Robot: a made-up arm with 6 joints.
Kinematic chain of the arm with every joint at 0, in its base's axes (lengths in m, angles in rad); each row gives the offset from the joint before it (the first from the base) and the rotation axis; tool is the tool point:
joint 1: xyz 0 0 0.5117 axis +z
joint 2: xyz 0 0 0 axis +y
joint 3: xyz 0 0 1.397 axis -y
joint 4: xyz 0 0 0 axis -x
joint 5: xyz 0.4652 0 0 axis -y
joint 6: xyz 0 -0.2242 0 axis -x
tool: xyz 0 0 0
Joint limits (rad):
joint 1: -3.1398..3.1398
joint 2: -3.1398..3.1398
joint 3: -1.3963..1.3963
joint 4: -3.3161..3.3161
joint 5: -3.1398..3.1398
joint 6: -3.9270..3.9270
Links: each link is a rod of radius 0.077 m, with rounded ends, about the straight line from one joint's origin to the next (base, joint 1, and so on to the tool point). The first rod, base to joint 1, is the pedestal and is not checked.
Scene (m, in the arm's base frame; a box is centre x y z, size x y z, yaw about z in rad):
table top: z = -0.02
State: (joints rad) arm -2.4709 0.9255 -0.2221 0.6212 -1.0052 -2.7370
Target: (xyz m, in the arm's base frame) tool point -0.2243 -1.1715 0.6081
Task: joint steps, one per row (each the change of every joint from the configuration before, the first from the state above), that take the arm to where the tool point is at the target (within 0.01 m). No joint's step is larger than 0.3 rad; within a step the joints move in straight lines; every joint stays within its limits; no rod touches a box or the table.
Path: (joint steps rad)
1: 0.2923 0.0769 -0.2116 -0.0408 0.0000 0.0000
2: 0.2922 0.0769 -0.2116 -0.0408 0.0000 0.0000
3: 0.2923 0.0769 -0.2117 -0.0409 0.0000 0.0000

